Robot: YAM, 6 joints.
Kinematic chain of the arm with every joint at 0, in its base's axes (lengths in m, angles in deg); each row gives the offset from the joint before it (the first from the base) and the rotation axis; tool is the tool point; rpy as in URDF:
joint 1: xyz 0 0 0.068 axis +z
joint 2: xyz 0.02 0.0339 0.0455 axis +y
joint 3: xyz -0.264 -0.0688 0 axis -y
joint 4: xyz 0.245 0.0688 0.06 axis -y
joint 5: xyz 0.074 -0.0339 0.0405 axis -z
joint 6: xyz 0.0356 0 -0.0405 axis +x
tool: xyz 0 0 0 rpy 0 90 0
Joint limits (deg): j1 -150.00..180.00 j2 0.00..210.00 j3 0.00..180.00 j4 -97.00..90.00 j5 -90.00..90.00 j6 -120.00..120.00
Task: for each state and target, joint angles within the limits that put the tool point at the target. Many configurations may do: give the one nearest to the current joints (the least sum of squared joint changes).
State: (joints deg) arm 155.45 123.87 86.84 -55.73 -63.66 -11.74
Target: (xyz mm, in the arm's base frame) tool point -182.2 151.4 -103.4
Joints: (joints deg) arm 132.95 161.60 67.35 -52.08 -58.10 -11.74
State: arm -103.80 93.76 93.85 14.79 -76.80 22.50
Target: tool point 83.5 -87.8 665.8
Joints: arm -62.87 76.41 122.76 20.73 -74.37 22.50
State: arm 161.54 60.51 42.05 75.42 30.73 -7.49
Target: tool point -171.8 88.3 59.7
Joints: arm 157.95 100.15 6.31 55.49 29.18 -7.49
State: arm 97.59 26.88 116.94 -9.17 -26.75 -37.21
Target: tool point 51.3 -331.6 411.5
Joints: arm 102.08 0.00 110.73 -50.65 -32.71 -37.21
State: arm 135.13 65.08 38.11 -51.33 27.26 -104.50
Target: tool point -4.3 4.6 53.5
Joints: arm 139.27 87.11 0.00 -44.45 1.10 -104.50
